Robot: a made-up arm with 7 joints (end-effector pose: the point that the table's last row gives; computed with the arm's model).
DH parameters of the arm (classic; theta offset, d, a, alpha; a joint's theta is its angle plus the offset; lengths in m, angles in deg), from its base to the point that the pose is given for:
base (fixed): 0 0.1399 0 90
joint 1: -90 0.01 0.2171 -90
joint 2: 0 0.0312 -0.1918 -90
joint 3: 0 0.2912 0.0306 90
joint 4: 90 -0.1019 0.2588 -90
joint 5: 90 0.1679 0.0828 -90
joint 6: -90 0.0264 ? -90
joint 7: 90 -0.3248 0.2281 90
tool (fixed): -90 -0.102 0 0
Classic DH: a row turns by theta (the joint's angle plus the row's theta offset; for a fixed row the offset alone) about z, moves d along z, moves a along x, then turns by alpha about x.
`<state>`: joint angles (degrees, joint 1 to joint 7).
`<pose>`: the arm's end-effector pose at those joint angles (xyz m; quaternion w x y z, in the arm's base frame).
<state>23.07 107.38 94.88 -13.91 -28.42 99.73 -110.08</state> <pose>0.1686 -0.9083 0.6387 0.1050 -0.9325 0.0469 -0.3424</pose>
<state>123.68 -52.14 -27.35 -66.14 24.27 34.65 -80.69</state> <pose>0.8255 0.6028 0.6648 0.4642 -0.4853 -0.7342 -0.1002</pose>
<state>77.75 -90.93 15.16 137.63 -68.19 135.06 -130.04</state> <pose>-0.1835 0.6047 -0.0853 0.0288 0.0149 0.9386 -0.3436</pose>
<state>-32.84 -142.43 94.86 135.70 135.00 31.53 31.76</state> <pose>-0.2092 0.4281 -0.4133 0.6207 -0.3990 -0.3406 0.5827</pose>
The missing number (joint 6, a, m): 0.0755
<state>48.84 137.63 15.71 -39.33 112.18 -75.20 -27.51</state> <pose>-0.2882 -0.3185 -0.1069 0.4539 -0.2437 -0.3744 0.7710</pose>
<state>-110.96 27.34 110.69 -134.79 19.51 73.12 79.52</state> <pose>0.3868 0.2408 0.4936 0.6484 0.5957 -0.0590 0.4704</pose>
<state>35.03 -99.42 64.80 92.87 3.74 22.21 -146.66</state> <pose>0.0573 0.2267 0.1998 0.2025 0.6994 -0.6183 0.2959</pose>
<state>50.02 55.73 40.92 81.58 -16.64 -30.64 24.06</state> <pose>-0.0869 -0.0749 0.5859 0.5371 0.6040 0.3034 0.5046</pose>
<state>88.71 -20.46 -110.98 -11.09 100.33 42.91 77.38</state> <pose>0.4486 0.8323 0.0705 0.7275 0.5083 0.4308 0.1636</pose>
